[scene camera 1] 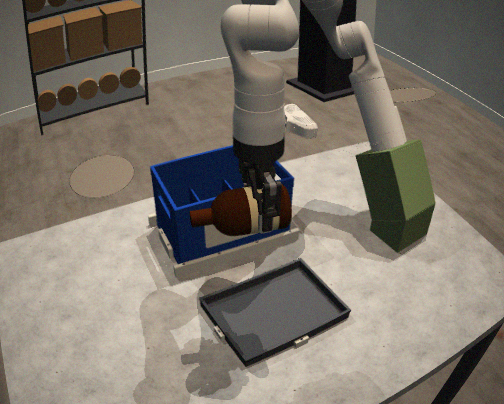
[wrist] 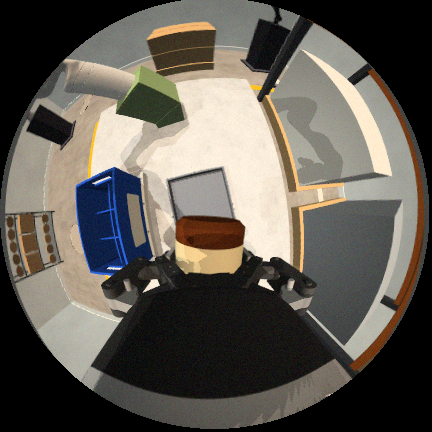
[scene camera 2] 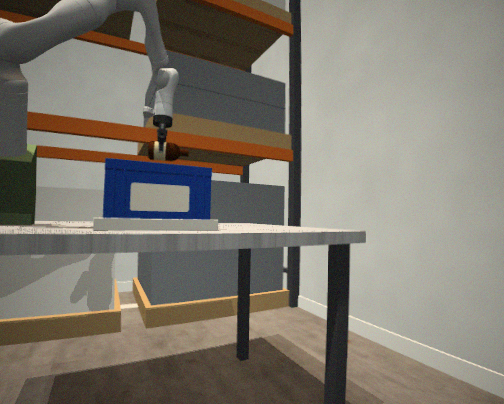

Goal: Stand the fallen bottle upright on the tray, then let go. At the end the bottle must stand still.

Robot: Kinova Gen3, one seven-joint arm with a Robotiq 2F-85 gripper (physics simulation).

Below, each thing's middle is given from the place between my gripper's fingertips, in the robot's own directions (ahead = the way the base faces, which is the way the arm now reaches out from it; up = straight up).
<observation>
Now: hand 3 cm short of the brown bottle [scene camera 1: 234, 212], 1 cm to the left of it and 1 cm below it. The rest, counted from my hand: blue crate [scene camera 1: 190, 183] 28 cm to the right, 19 cm below, 11 cm behind; dark grey tray [scene camera 1: 261, 316] 27 cm below, 5 cm behind.
</observation>
